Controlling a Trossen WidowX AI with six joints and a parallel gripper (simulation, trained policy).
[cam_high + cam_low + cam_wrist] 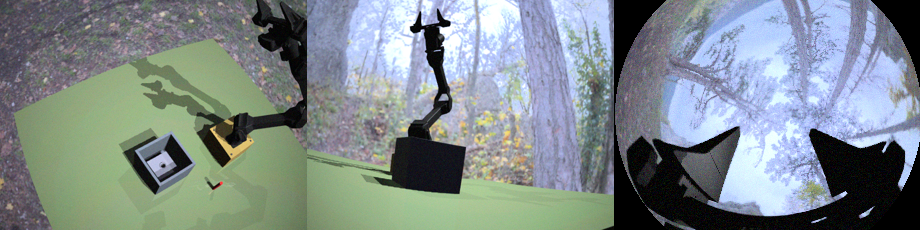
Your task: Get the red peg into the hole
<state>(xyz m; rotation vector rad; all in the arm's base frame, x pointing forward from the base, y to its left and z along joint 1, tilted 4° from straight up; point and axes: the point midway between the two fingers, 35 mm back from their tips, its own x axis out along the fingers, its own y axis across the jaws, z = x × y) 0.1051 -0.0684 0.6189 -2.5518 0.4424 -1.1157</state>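
Now: gripper tip 70 mm short of the red peg, 230 mm to the right of it and 700 mm above it. From my gripper tip the other things lie so: grey plate 230 mm ahead, 40 mm to the left, 690 mm below.
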